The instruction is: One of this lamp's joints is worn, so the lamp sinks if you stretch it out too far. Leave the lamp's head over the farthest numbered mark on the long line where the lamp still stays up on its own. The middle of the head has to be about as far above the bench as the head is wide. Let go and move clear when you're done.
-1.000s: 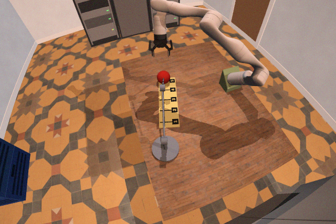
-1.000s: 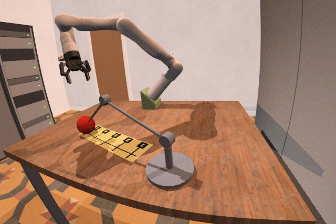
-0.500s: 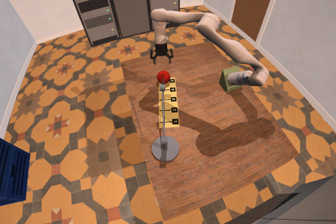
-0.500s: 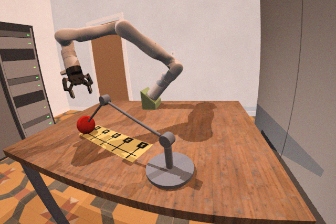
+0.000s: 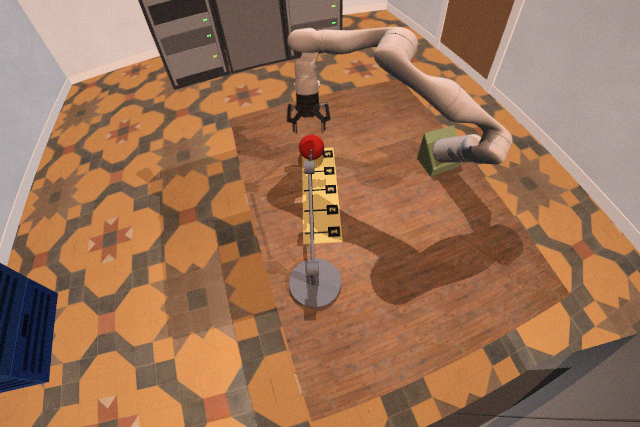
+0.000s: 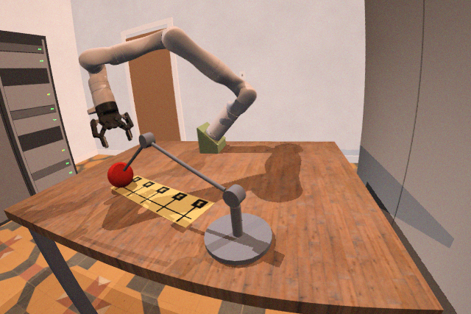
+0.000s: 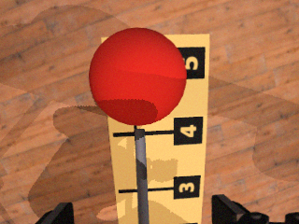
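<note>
My hand is 19 cm above the yellow numbered strip, 12 cm to the right of it and 2 cm short of it. The rest, counted from my hand: round grey base: 44 cm to the left, 18 cm ahead, 16 cm below.
</note>
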